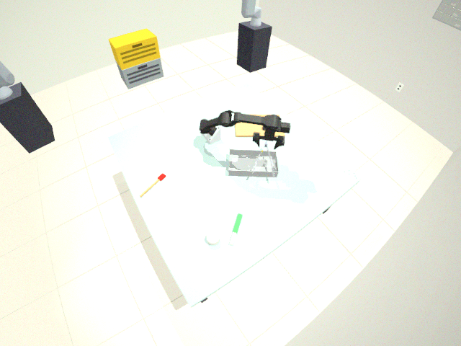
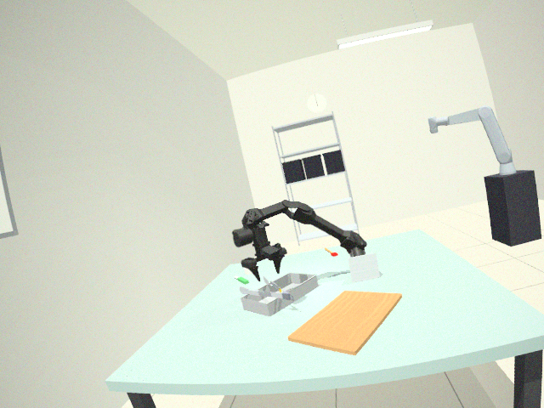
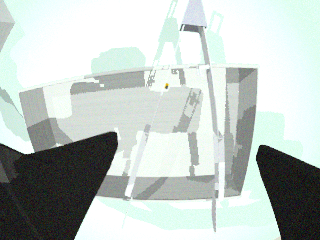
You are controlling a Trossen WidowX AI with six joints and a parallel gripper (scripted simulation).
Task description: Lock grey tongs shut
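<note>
Now: gripper tip 3 cm past the yellow lock piece and 6 cm above it. The rest, counted from my gripper tip: grey roasting tin 1 cm behind, 8 cm to the right, 10 cm below; then red-headed spatula 25 cm behind, 65 cm to the right, 12 cm below; then wooden board 28 cm behind, 20 cm to the left, 12 cm below.
</note>
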